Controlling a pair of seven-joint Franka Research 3 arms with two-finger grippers.
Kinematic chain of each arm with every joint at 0, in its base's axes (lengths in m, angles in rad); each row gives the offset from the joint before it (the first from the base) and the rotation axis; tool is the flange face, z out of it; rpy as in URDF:
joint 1: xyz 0 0 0.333 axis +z
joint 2: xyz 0 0 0 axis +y
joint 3: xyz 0 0 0.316 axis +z
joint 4: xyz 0.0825 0 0 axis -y
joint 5: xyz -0.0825 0 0.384 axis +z
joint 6: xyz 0 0 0 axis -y
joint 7: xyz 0.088 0 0 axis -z
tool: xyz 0 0 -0.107 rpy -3.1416 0 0
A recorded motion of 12 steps. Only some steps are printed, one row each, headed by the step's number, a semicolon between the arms.
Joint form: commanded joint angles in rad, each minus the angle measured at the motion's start. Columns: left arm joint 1, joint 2, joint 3, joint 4, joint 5, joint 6, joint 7; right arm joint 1, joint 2, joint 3, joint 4, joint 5, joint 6, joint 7.
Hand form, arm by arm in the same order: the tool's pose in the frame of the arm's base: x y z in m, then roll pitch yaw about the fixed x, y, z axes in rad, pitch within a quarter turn. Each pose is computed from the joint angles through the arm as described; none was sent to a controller.
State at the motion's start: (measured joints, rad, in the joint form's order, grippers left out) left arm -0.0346 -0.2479 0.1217 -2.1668 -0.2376 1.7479 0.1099; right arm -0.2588 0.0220 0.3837 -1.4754 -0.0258 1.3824 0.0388
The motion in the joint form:
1: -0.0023 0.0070 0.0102 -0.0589 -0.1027 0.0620 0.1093; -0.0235 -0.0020 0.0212 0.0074 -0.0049 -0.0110 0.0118
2: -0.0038 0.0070 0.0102 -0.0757 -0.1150 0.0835 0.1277; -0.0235 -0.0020 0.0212 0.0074 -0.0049 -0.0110 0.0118
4: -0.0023 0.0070 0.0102 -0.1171 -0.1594 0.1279 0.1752; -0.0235 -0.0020 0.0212 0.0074 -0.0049 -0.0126 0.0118
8: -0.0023 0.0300 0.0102 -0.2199 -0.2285 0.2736 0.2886; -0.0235 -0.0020 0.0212 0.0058 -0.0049 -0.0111 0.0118
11: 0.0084 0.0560 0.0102 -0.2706 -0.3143 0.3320 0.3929; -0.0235 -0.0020 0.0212 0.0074 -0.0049 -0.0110 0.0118
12: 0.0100 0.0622 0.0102 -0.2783 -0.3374 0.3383 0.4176; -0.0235 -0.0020 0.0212 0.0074 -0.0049 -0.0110 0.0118
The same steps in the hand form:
1: 0.4599 0.0183 0.4642 2.7619 0.1137 -0.0415; 0.5358 0.0597 0.6456 3.1129 0.1136 0.0664
2: 0.4593 0.0173 0.4582 2.7523 0.1027 -0.0491; 0.5358 0.0597 0.6456 3.1129 0.1136 0.0664
4: 0.4565 0.0159 0.4434 2.7156 0.0802 -0.0604; 0.5356 0.0597 0.6455 3.1128 0.1152 0.0664
8: 0.4513 0.0173 0.3976 2.6860 0.0236 -0.0759; 0.5358 0.0597 0.6449 3.1128 0.1153 0.0664
11: 0.4463 0.0205 0.3692 2.6325 -0.0064 -0.0841; 0.5358 0.0597 0.6456 3.1129 0.1136 0.0664
12: 0.4453 0.0205 0.3640 2.6163 -0.0127 -0.0867; 0.5358 0.0597 0.6456 3.1129 0.1136 0.0664

